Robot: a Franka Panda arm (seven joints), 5 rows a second.
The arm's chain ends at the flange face. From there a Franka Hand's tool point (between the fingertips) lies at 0.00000 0.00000 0.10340 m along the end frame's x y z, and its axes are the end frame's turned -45 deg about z.
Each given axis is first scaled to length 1.
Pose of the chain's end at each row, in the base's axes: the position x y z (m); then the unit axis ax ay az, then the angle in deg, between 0 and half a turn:
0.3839, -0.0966, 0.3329, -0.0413, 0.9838, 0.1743, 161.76
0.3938, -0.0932, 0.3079, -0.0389, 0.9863, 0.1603, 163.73
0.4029, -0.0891, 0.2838, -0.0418, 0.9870, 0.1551, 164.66
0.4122, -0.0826, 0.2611, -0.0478, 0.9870, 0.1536, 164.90
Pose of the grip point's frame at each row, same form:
0.4143, -0.0607, 0.2408, -0.4190, 0.9024, 0.1006, 155.49
0.4211, -0.0600, 0.2138, -0.4169, 0.9040, 0.0942, 157.92
0.4286, -0.0569, 0.1890, -0.4196, 0.9030, 0.0925, 159.01
0.4373, -0.0505, 0.1661, -0.4251, 0.9005, 0.0919, 159.30

